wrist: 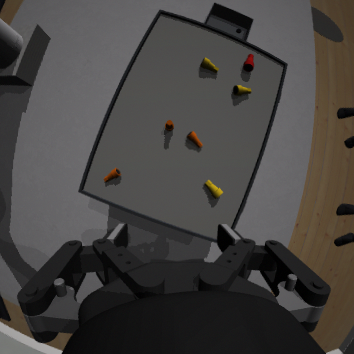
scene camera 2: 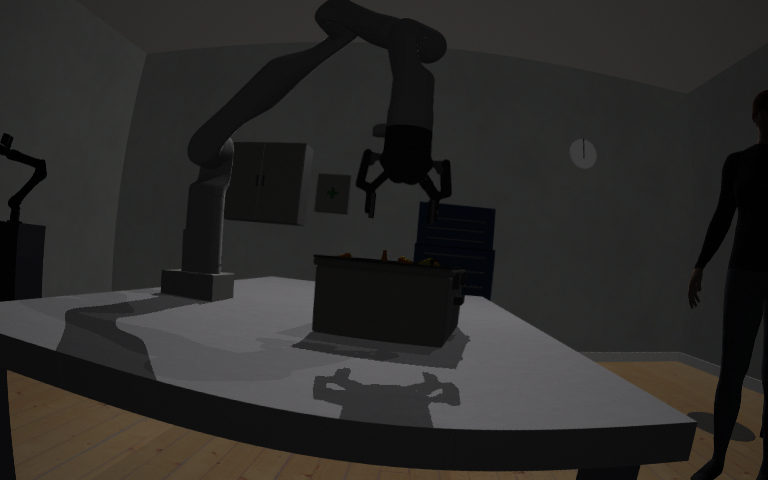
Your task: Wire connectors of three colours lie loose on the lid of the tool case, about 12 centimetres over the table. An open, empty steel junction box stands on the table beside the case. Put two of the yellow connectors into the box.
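Places are measured from the arm's base along level axes (x back, y down, z right), in centimetres.
Pixels of known places: gripper, fingertip midpoint: (wrist: 172, 233) (scene camera 2: 400, 221); arm's base, origin of the base link: (wrist: 8, 50) (scene camera 2: 202, 272).
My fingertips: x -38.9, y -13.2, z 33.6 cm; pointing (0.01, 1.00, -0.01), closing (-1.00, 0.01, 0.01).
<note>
Ahead of a thing's pixels: the offset from my fingertips to its top centre. "*": to the spot under its first point. Level surfaces: height alone.
The tool case @(dx -3.2, dy +6.4, dz -12.9 cm) (scene camera 2: 379, 302) stands on the table; its lid @(* dx +4.4, dy +6.8, dz -16.6 cm) (wrist: 140, 90) bears loose connectors. Yellow connectors lie near the far edge @(* dx -4.9, dy +5.7, dz -20.2 cm) (wrist: 209, 65), near the far right (wrist: 242, 90) and at the near right (wrist: 214, 189). A red connector @(dx -11.0, dy +5.1, dz -22.0 cm) (wrist: 249, 62) is at the far right corner. Orange connectors are near the middle (wrist: 169, 125) (wrist: 195, 139) and at the near left (wrist: 112, 175). The steel junction box @(dx -12.1, dy +15.0, dz -38.5 cm) (wrist: 232, 16) stands beyond the case's far edge, partly hidden by it. My gripper (scene camera 2: 402, 216) (wrist: 172, 233) is open and empty, above the case.
The table @(dy +18.8 cm) (scene camera 2: 509, 390) carries the arm's base (scene camera 2: 195, 284) at the left in the scene view. The case's handle @(* dx -15.3, dy +10.5, dz -16.7 cm) (scene camera 2: 459, 288) sticks out at its right end. A person (scene camera 2: 741, 226) stands beyond the table's right side. A blue cabinet (scene camera 2: 455, 226) is in the background.
</note>
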